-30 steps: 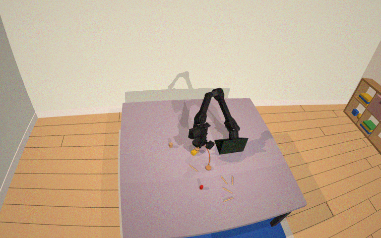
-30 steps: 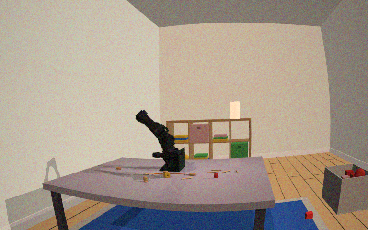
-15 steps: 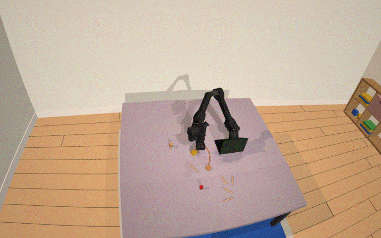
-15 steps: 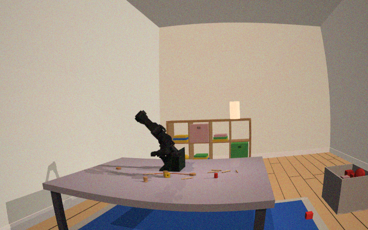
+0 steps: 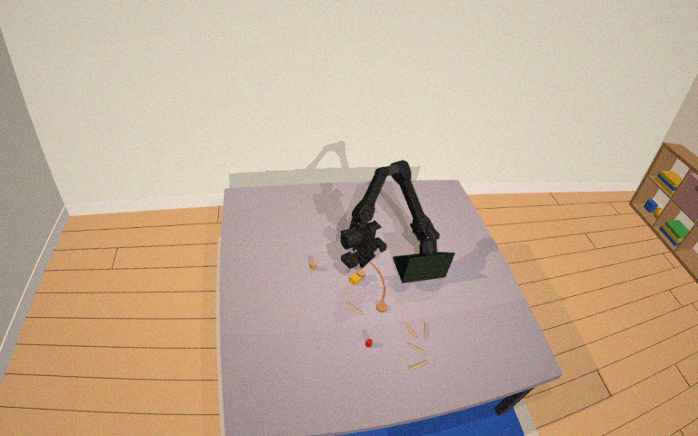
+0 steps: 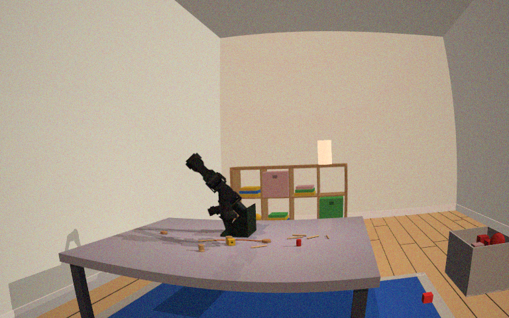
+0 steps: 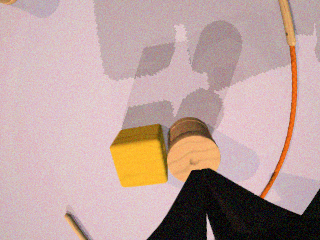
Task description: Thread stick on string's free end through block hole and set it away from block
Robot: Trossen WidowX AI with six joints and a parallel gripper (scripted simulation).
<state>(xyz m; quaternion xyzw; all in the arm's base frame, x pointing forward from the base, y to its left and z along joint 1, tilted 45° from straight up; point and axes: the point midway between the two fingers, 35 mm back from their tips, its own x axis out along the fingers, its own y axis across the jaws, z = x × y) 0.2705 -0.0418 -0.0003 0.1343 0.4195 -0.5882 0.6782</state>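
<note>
The wooden cylinder is 4 cm below my gripper tip. Round my gripper tip: yellow block: 3 cm ahead, 2 cm to the left, 5 cm below; red piece: 6 cm ahead, 33 cm to the left, 5 cm below.
</note>
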